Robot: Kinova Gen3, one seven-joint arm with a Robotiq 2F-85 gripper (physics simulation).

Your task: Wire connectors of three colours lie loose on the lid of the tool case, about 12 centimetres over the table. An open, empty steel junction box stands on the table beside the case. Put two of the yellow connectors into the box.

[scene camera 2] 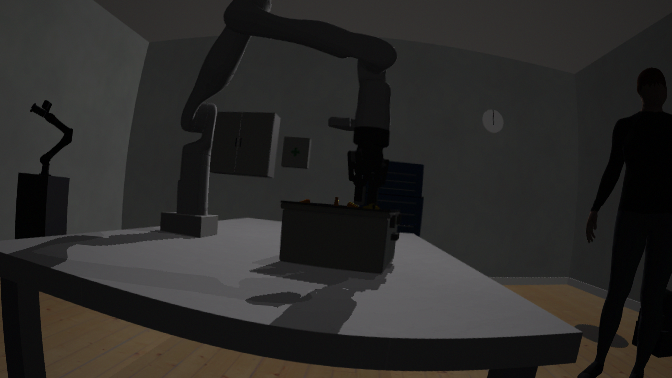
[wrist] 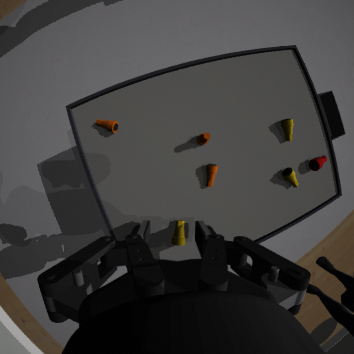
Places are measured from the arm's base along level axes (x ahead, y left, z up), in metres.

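Where they show: gripper, between the fingertips: (scene camera 2: 365,205) (wrist: 172,229); arm's base, origin of its link: (scene camera 2: 192,214).
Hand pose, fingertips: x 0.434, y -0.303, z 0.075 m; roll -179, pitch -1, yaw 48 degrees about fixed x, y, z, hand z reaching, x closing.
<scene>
Each offset is from my fingertips to the top centre of the thing. Level surfaces: height alone.
My gripper (scene camera 2: 365,200) (wrist: 172,229) is partly open, its fingertips low at the lid of the tool case @[dx -0.013, dy +0.096, dz -0.006 m] (scene camera 2: 332,235) (wrist: 150,95). A yellow connector @[dx +0.008, dy +0.002, dz +0.005 m] (wrist: 179,233) lies on the lid between the two fingers, with a gap on each side. Two more yellow connectors @[dx +0.005, dy +0.171, dz +0.005 m] (wrist: 288,129) @[dx +0.051, dy +0.138, dz +0.005 m] (wrist: 291,177) lie near the lid's right edge in the wrist view. The junction box @[dx +0.076, dy +0.352, dz -0.092 m] (wrist: 332,115) shows as a dark shape beside the case's right edge, partly cut off by the lid; it does not show in the scene view.
A red connector @[dx +0.065, dy +0.187, dz +0.006 m] (wrist: 317,163) lies next to the right-hand yellow ones. Orange connectors @[dx -0.124, dy +0.018, dz +0.002 m] (wrist: 107,125) @[dx -0.050, dy +0.082, dz +0.013 m] (wrist: 203,138) @[dx -0.016, dy +0.065, dz +0.002 m] (wrist: 211,175) lie or stand elsewhere on the lid. A thin raised rim runs around the lid. The case stands on the grey table @[dz -0.131 m] (scene camera 2: 440,300). A person (scene camera 2: 645,175) stands beyond it.
</scene>
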